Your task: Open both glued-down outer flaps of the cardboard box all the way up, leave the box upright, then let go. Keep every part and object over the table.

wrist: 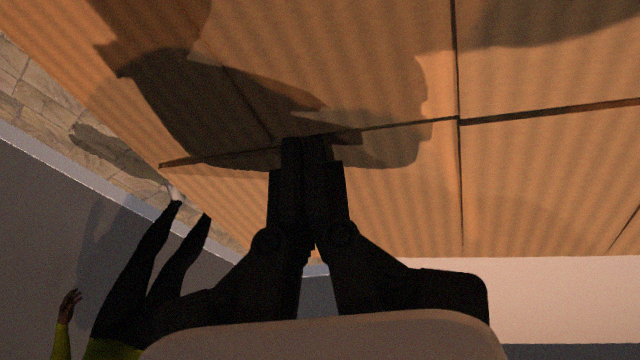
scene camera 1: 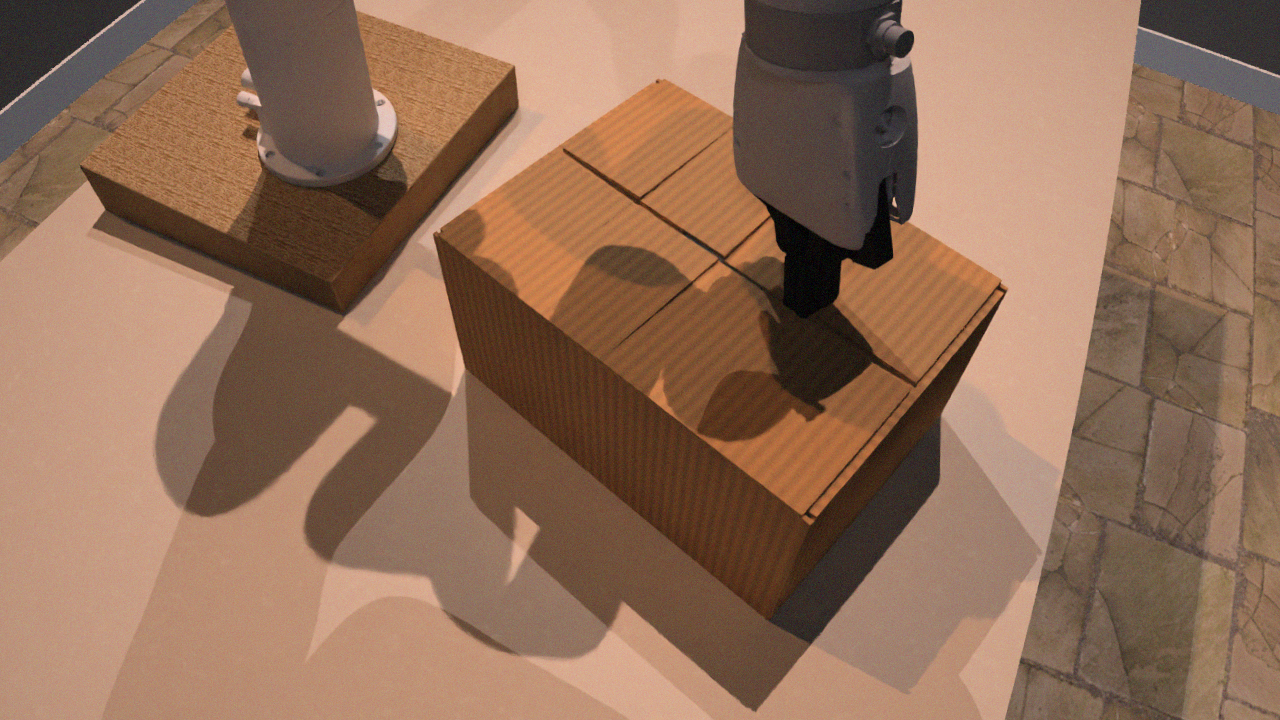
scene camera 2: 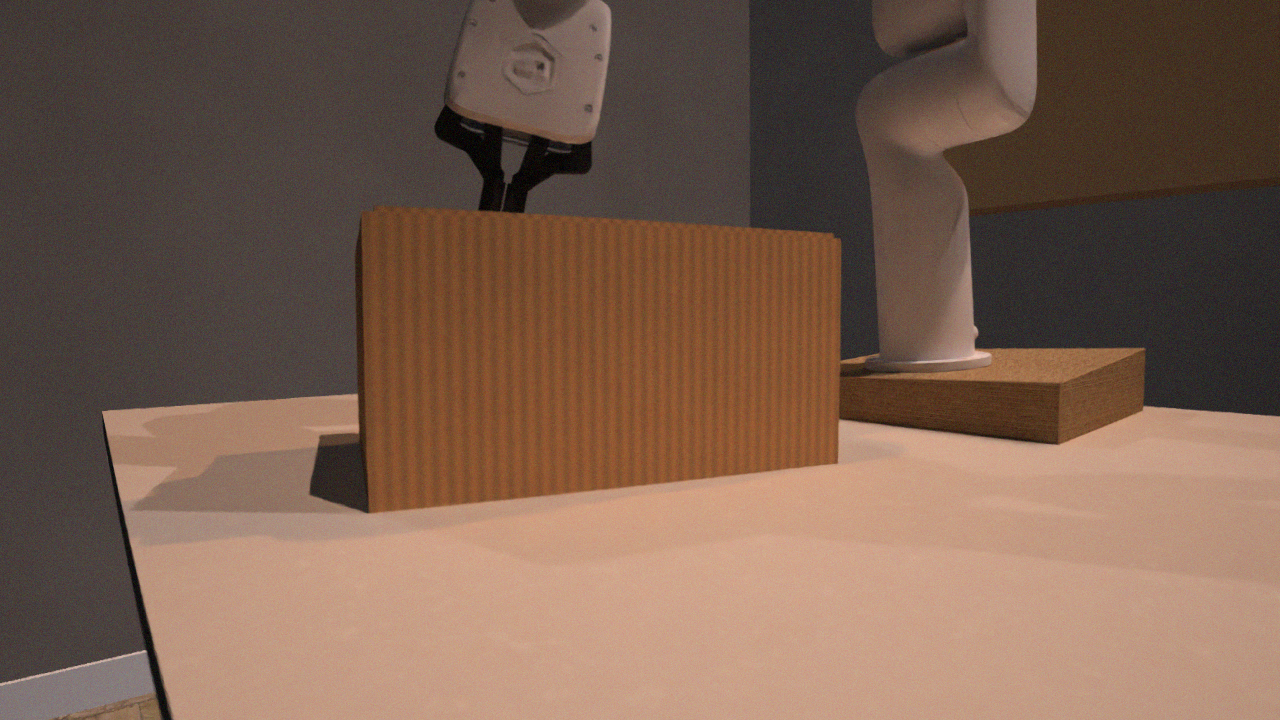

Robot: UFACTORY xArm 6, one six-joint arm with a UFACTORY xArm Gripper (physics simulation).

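Where they show: gripper, between the fingertips: (wrist: 308,156) (scene camera 1: 811,302); arm's base, origin of its link: (scene camera 1: 328,135) (scene camera 2: 927,365).
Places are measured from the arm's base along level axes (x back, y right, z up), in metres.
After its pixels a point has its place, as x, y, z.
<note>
The cardboard box (scene camera 1: 617,420) {-0.368, 0.201, 0.054} (scene camera 2: 599,358) {-0.453, -0.002, 0.025} stands upright on the table. Its near outer flap (scene camera 1: 537,214) {-0.272, 0.107, 0.105} (wrist: 525,75) {-0.370, 0.103, 0.105} and its far outer flap (scene camera 1: 939,277) {-0.527, 0.055, 0.105} (wrist: 400,200) {-0.437, 0.056, 0.101}, as scene camera 1 sees them, lie down flat or nearly flat, with a long narrow seam between them. Thin lines cross both flaps. My gripper (scene camera 1: 807,308) {-0.456, 0.104, 0.101} (wrist: 308,156) {-0.456, 0.104, 0.101} is shut and empty, pointing down with its fingertips at the seam, nearer the end by the floor side. Whether the tips touch the cardboard or reach into the gap is not clear. In scene camera 2 the box hides the fingertips.
The arm's base stands on a wooden block (scene camera 1: 447,80) {-0.062, -0.109, 0.000} (scene camera 2: 966,404) {-0.106, -0.080, -0.025} beside the box. The table (scene camera 1: 268,573) {-0.169, 0.353, -0.051} (scene camera 2: 716,582) {-0.514, -0.139, -0.051} ends a short way past the box's right side in scene camera 1, with stone floor (scene camera 1: 1145,555) beyond. A person's legs (wrist: 130,280) show in the wrist view.
</note>
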